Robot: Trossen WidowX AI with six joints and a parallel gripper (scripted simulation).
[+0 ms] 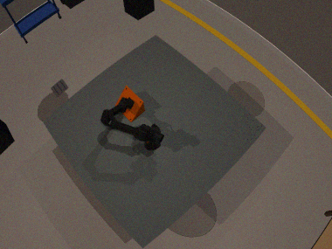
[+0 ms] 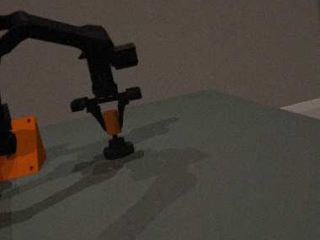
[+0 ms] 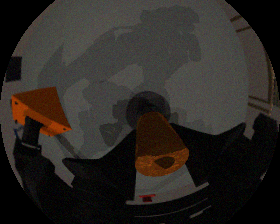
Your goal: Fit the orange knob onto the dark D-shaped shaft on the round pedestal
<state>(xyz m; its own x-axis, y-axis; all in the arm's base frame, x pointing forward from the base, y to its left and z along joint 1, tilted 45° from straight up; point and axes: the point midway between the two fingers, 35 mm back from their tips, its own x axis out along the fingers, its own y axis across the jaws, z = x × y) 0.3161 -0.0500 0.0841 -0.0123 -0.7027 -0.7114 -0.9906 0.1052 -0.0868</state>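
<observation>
My gripper tip is now 2 cm below the knob. From my gripper tip the other things lie so: dark pedestal 4 cm below.
</observation>
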